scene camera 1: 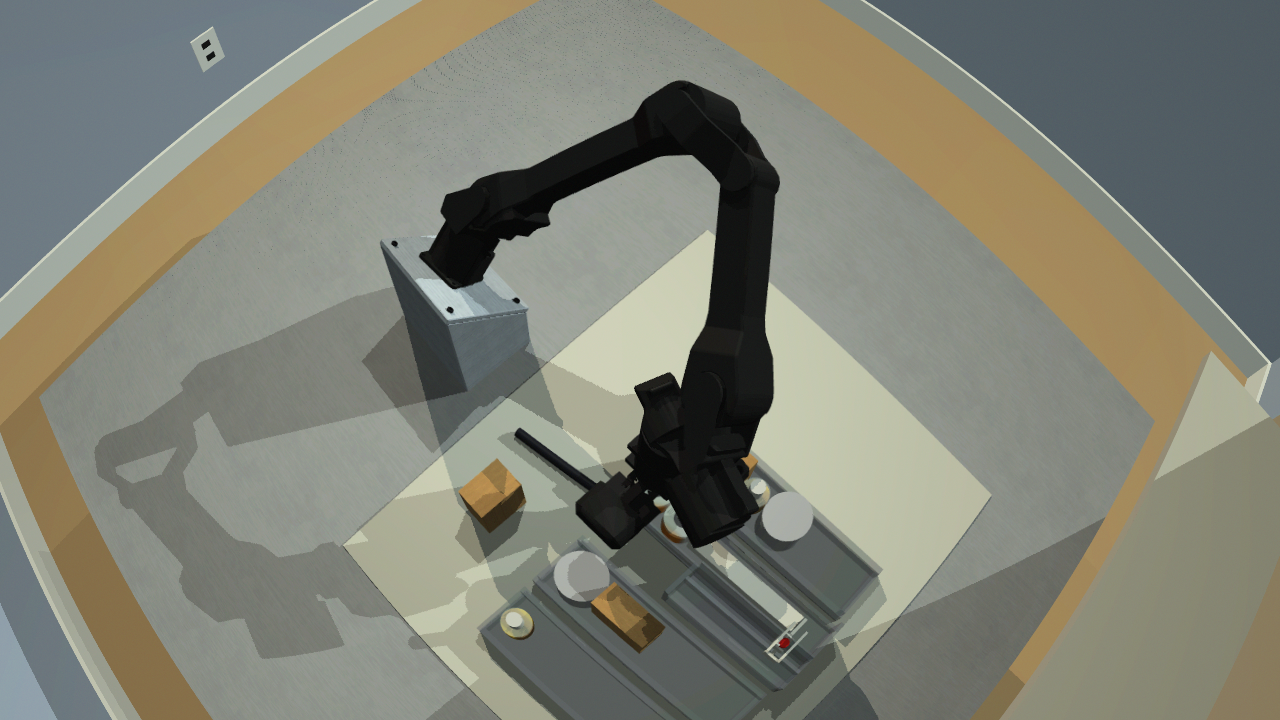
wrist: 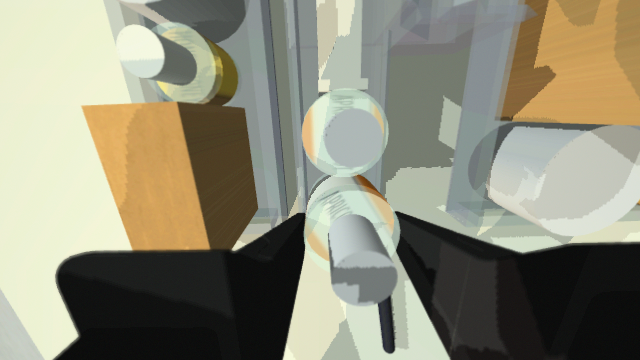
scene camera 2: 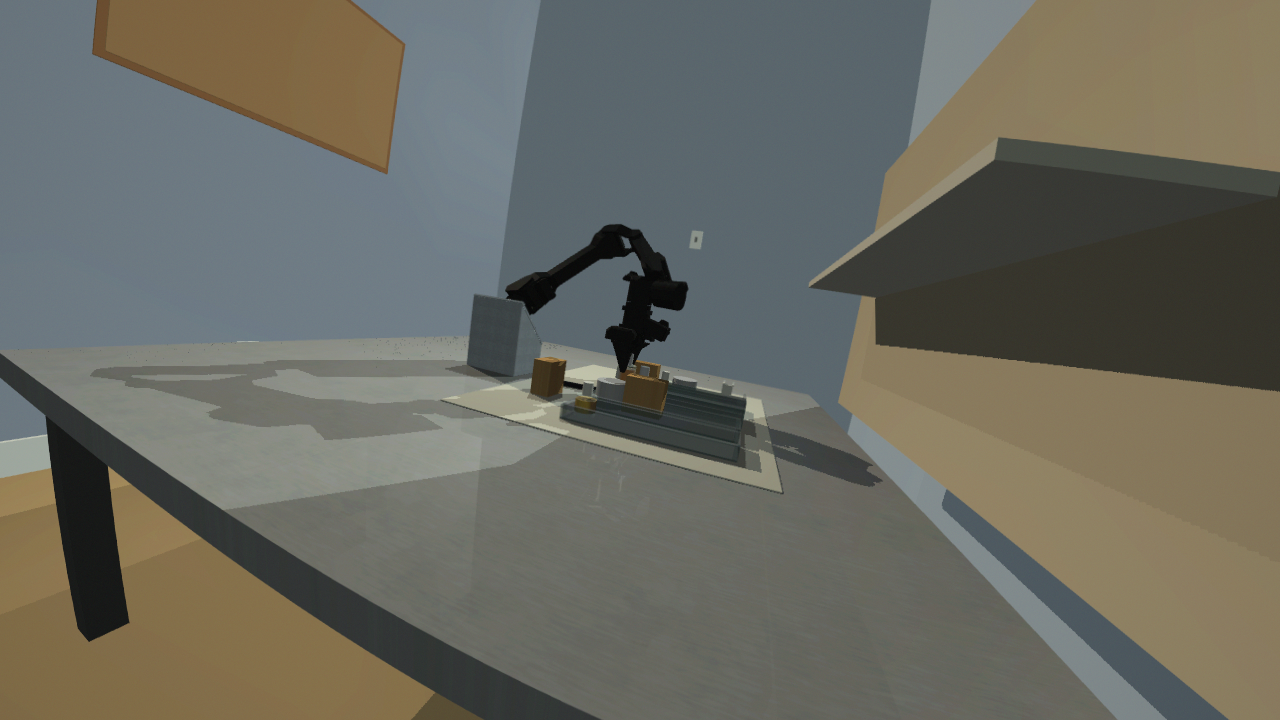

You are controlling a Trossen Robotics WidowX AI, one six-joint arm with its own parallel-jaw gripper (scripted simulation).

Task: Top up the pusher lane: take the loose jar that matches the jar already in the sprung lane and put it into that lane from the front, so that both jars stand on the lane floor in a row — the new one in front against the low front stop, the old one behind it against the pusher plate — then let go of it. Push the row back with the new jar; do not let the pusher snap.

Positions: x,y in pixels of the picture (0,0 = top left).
my gripper: scene camera 1 655,491; wrist; scene camera 2
brown box: scene camera 1 620,612; wrist 567,68; scene camera 2 649,392
same spot on my gripper: [wrist: 114,297] = [scene camera 2: 644,342]
same spot on sprung lane: [wrist: 383,36] = [scene camera 1: 698,565]
